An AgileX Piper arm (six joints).
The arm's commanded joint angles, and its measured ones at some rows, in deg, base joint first. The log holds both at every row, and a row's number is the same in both.
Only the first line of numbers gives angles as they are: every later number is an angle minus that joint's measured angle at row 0.
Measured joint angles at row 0: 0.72 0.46 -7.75 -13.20 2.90 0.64
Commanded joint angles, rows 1 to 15: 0.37 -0.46 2.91 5.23 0.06 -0.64; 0.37 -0.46 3.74 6.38 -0.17 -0.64; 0.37 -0.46 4.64 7.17 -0.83 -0.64; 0.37 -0.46 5.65 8.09 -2.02 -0.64; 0.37 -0.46 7.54 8.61 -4.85 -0.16; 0.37 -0.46 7.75 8.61 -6.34 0.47; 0.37 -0.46 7.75 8.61 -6.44 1.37; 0.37 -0.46 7.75 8.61 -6.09 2.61; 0.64 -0.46 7.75 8.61 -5.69 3.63; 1.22 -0.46 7.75 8.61 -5.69 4.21; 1.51 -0.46 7.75 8.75 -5.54 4.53; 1.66 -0.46 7.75 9.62 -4.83 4.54; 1.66 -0.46 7.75 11.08 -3.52 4.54; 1.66 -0.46 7.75 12.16 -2.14 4.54; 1.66 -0.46 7.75 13.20 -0.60 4.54
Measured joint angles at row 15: 1.45 -0.32 7.44 9.95 -4.26 4.09
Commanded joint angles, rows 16 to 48: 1.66 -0.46 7.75 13.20 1.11 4.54; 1.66 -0.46 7.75 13.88 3.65 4.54; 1.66 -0.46 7.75 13.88 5.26 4.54; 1.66 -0.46 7.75 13.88 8.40 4.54; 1.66 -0.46 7.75 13.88 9.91 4.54; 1.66 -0.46 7.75 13.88 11.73 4.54; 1.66 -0.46 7.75 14.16 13.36 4.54; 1.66 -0.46 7.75 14.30 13.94 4.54; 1.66 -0.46 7.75 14.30 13.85 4.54; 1.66 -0.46 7.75 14.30 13.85 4.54; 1.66 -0.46 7.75 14.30 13.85 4.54; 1.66 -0.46 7.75 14.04 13.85 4.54; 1.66 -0.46 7.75 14.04 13.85 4.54; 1.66 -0.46 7.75 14.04 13.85 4.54; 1.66 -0.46 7.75 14.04 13.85 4.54; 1.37 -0.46 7.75 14.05 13.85 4.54; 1.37 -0.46 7.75 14.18 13.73 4.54; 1.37 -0.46 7.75 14.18 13.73 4.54; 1.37 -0.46 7.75 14.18 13.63 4.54; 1.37 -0.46 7.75 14.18 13.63 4.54; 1.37 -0.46 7.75 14.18 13.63 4.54; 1.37 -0.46 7.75 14.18 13.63 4.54; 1.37 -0.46 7.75 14.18 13.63 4.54; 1.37 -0.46 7.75 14.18 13.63 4.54; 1.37 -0.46 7.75 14.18 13.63 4.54; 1.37 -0.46 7.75 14.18 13.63 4.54; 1.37 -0.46 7.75 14.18 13.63 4.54; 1.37 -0.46 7.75 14.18 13.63 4.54; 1.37 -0.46 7.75 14.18 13.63 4.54; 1.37 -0.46 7.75 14.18 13.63 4.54; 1.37 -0.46 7.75 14.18 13.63 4.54; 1.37 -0.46 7.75 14.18 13.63 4.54; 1.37 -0.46 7.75 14.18 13.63 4.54
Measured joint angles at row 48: 1.49 -0.32 7.52 14.05 13.60 4.34
